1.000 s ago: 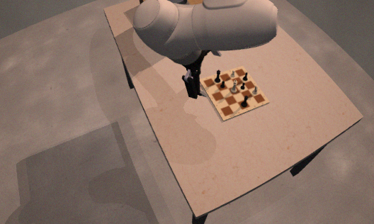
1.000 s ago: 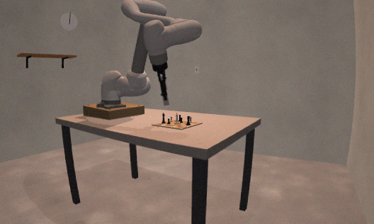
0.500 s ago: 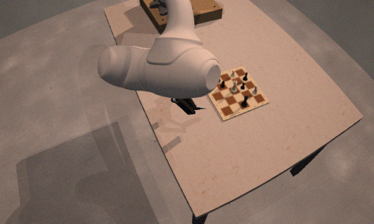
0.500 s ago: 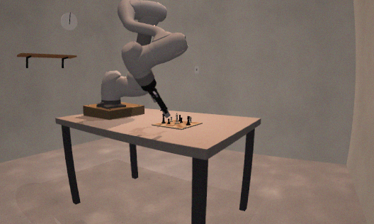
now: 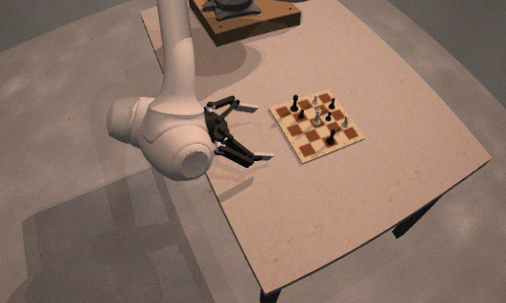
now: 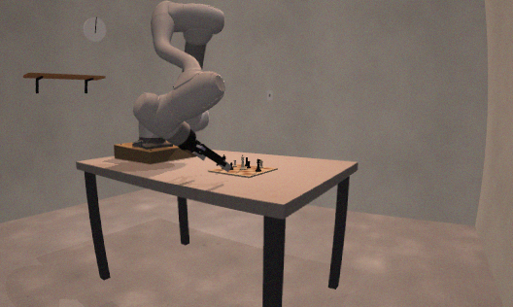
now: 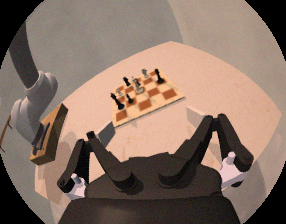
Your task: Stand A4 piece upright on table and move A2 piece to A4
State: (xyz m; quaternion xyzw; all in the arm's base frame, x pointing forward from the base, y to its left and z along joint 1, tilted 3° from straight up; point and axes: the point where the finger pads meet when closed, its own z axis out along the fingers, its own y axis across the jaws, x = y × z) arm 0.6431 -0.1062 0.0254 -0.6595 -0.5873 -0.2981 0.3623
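Right now my hand is 20 mm past the chessboard, 190 mm to the right of it and 60 mm above it. From my hand the other things lie so: small white piece: 100 mm behind, 220 mm to the left, 40 mm below.
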